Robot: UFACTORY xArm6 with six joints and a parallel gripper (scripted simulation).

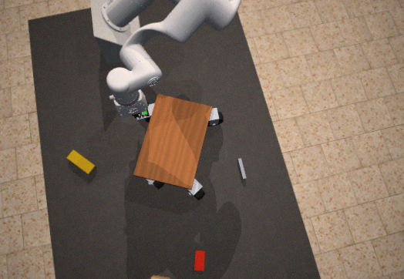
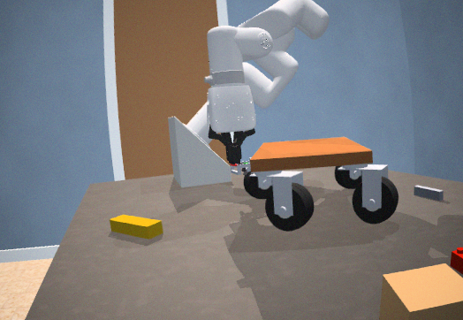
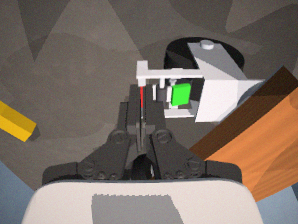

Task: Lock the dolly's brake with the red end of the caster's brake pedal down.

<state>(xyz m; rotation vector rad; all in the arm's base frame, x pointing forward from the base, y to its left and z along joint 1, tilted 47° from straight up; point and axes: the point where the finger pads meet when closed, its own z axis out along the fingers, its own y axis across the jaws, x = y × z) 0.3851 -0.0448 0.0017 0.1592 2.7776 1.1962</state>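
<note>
Now: hand 30 mm above the pedal and 10 mm to the right of it. Also, from my hand: grey bar: 310 mm to the left, 300 mm ahead, 100 mm below; then red block: 550 mm ahead, 100 mm below, 60 mm to the left; then yellow block: 250 mm to the right, 100 mm below, 90 mm ahead.
</note>
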